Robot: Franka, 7 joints.
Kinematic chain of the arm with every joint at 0, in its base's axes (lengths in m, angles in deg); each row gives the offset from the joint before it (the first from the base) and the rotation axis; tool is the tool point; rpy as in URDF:
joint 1: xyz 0 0 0.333 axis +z
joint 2: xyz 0 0 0 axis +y
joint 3: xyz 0 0 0.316 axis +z
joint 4: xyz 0.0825 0 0 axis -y
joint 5: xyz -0.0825 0 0.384 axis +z
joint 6: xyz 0 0 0 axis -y
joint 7: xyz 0.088 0 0 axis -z
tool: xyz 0 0 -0.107 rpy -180 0 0
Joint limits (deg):
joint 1: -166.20..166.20
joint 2: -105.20..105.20
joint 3: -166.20..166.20
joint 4: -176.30..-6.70
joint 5: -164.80..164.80
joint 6: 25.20..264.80
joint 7: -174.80..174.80
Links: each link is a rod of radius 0.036 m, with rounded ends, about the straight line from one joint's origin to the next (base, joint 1, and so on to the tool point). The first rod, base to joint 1, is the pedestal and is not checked.
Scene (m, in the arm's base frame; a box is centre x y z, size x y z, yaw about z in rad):
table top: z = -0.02
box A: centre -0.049 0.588 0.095 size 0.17 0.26 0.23 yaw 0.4
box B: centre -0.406 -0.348 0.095 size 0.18 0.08 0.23 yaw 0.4
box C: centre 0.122 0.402 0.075 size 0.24 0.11 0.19 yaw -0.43
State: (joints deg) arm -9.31 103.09 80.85 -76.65 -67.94 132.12 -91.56
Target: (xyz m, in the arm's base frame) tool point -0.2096 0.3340 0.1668
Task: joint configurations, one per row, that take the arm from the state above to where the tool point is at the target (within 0.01 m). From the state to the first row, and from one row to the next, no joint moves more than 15 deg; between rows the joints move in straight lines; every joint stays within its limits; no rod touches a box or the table.
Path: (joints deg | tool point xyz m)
1: -11.17 103.41 82.00 -89.41 -74.11 140.11 -90.59 | 0.4816 0.5146 0.1566
2: -13.02 103.72 83.14 -102.17 -80.28 148.10 -89.62 | 0.3985 0.5318 0.2108
3: -14.88 104.04 84.29 -114.93 -86.44 156.09 -88.66 | 0.3099 0.5264 0.2696
4: -16.73 104.36 85.43 -127.68 -92.61 164.07 -87.69 | 0.2200 0.4962 0.3283
5: -18.59 104.68 86.58 -140.44 -98.78 172.06 -86.72 | 0.1340 0.4411 0.3822
6: -20.44 104.99 87.73 -153.20 -104.95 180.05 -85.75 | 0.0568 0.3633 0.4261
7: -7.90 105.06 78.27 -156.29 -108.54 170.84 -76.21 | -0.0691 0.3595 0.3602
8: 4.65 105.13 68.81 -159.38 -112.13 161.62 -66.67 | -0.1815 0.3040 0.2989
9: 17.19 105.20 59.35 -162.47 -115.72 152.41 -57.12 | -0.2611 0.2084 0.2453
10: 16.37 105.20 61.75 -158.30 -102.24 144.00 -65.73 | -0.2572 0.2504 0.2163
11: 15.55 105.20 64.15 -154.13 -88.75 135.59 -74.34 | -0.2459 0.2851 0.1918
12: 14.73 105.20 66.56 -149.96 -75.26 127.18 -82.95 | -0.2294 0.3126 0.1746
13: 13.91 105.20 68.96 -145.79 -61.77 118.77 -91.56 | -0.2096 0.3340 0.1668

